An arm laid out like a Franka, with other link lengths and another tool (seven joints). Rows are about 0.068 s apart.
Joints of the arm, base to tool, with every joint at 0 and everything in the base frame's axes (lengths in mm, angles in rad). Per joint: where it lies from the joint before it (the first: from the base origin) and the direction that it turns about. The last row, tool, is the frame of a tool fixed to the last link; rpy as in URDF.
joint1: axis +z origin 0 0 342.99
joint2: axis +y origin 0 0 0
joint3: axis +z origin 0 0 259.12
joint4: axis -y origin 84.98 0 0
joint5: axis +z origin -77.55 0 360.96
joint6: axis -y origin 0 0 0
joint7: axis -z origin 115.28 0 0
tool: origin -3 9 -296.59 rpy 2.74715 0 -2.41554
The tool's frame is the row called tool.
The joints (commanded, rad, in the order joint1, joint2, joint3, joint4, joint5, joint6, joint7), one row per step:
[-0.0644, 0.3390, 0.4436, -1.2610, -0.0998, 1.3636, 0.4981]
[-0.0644, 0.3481, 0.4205, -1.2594, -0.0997, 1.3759, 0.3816]
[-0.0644, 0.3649, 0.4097, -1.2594, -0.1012, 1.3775, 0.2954]
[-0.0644, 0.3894, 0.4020, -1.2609, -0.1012, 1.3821, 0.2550]
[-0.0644, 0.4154, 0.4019, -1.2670, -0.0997, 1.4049, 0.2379]
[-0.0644, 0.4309, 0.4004, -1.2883, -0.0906, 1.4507, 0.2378]
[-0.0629, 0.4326, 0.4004, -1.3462, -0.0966, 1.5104, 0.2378]
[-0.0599, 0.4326, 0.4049, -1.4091, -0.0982, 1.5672, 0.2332]
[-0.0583, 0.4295, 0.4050, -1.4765, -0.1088, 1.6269, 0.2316]
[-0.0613, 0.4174, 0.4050, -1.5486, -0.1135, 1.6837, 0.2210]
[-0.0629, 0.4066, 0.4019, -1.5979, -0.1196, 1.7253, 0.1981]
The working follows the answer.
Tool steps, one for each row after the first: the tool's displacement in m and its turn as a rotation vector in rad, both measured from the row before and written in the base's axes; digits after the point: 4 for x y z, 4 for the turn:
[0.0066, -0.0110, -0.0050, 0.0215, 0.0001, 0.0915]
[0.0011, -0.0062, -0.0096, 0.0146, 0.0176, 0.0741]
[0.0009, -0.0037, -0.0141, 0.0090, 0.0229, 0.0322]
[0.0035, 0.0025, -0.0156, 0.0125, 0.0109, 0.0161]
[0.0061, 0.0059, -0.0151, 0.0168, -0.0050, -0.0018]
[0.0008, 0.0035, -0.0220, -0.0040, -0.0023, 0.0076]
[-0.0042, 0.0074, -0.0227, 0.0010, 0.0049, 0.0182]
[-0.0041, 0.0014, -0.0233, -0.0099, 0.0005, 0.0132]
[-0.0065, -0.0006, -0.0201, -0.0047, 0.0011, 0.0172]
[-0.0034, -0.0027, -0.0125, -0.0020, -0.0045, 0.0257]

Tool pose at each row, in the base's axes (x y z in m, rotation vector in rad; rounded; the steps above come from the unrounded poses):
[0.5450, 0.1822, 0.3256, 0.7515, -2.6601, -0.5751]
[0.5517, 0.1712, 0.3206, 0.8741, -2.6076, -0.5804]
[0.5528, 0.1650, 0.3110, 0.9613, -2.5464, -0.5850]
[0.5536, 0.1613, 0.2969, 0.9911, -2.5055, -0.5953]
[0.5572, 0.1637, 0.2812, 1.0089, -2.4849, -0.6106]
[0.5633, 0.1696, 0.2662, 1.0158, -2.4892, -0.6313]
[0.5641, 0.1731, 0.2441, 1.0245, -2.4865, -0.6229]
[0.5599, 0.1805, 0.2214, 1.0436, -2.4701, -0.6204]
[0.5558, 0.1819, 0.1981, 1.0551, -2.4614, -0.6037]
[0.5493, 0.1813, 0.1780, 1.0728, -2.4491, -0.5927]
[0.5459, 0.1786, 0.1655, 1.1042, -2.4355, -0.5802]

